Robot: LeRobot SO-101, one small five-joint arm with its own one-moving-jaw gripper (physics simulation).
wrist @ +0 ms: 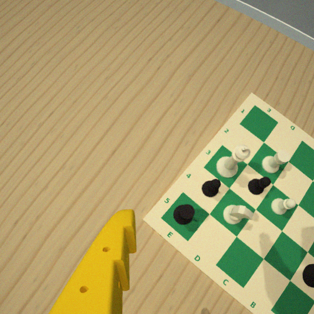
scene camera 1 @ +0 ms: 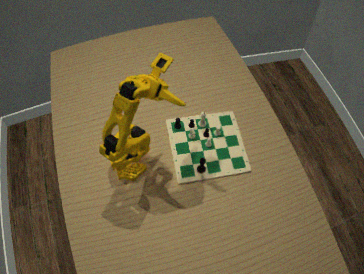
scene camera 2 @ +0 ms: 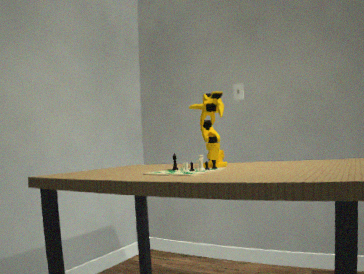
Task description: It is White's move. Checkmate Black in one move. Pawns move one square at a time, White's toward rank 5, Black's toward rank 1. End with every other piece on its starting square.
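Frame: origin at the arm's base, x ahead, y left, z up, level; centimetres.
Where they show: end effector, tool point: [scene camera 1: 162,81] [scene camera 2: 220,116]; arm's base, origin of the base link: [scene camera 1: 135,162].
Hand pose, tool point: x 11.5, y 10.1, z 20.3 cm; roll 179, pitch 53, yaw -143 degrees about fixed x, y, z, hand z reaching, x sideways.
Each offset is from my tool point to the top centre of the thing. "spot": to the spot under its first point.
The chessboard @(spot: dx +16.4, dy -22.5, dz -19.8 cm) [scene camera 1: 240,172] [wrist: 148,218] lies flat. White: a tall piece @(dx +11.3, dy -3.4, dz -13.3 cm) [scene camera 1: 202,120] [scene camera 2: 201,162] [wrist: 228,166] on E3, a knight-like piece @(dx +6.8, dy -6.7, dz -15.7 cm) [scene camera 1: 192,133] [wrist: 234,214] on D4, a flat-topped piece @(dx +14.6, dy -7.8, dz -16.4 cm) [scene camera 1: 218,131] [wrist: 271,164] on D2, a pawn @(dx +10.5, dy -10.9, dz -16.5 cm) [scene camera 1: 209,142] [wrist: 280,206] on C3. Black: a king @(dx +5.8, dy -17.9, dz -13.3 cm) [scene camera 1: 201,166] [scene camera 2: 175,162] [wrist: 310,275] on A4, a wide-topped piece @(dx +3.8, dy -2.0, dz -16.4 cm) [scene camera 1: 178,124] [wrist: 184,214] on E5, pawns on E4 @(dx +8.0, dy -3.0, dz -16.5 cm) [scene camera 1: 191,123] [wrist: 210,188] and D3 @(dx +11.1, dy -7.5, dz -16.5 cm) [scene camera 1: 206,132] [wrist: 256,186]. My gripper [scene camera 1: 183,103] [scene camera 2: 205,110] is fully open, high beside the board's E5 corner; one jaw shows in the wrist view.
The wooden table [scene camera 1: 115,52] [scene camera 2: 300,189] carries the board and the yellow arm [scene camera 1: 120,117] [scene camera 2: 207,125], whose base stands beside the board's rank-5 side. The arm's shadow falls on the table and reaches toward the board. Grey walls [scene camera 2: 300,60] stand behind.
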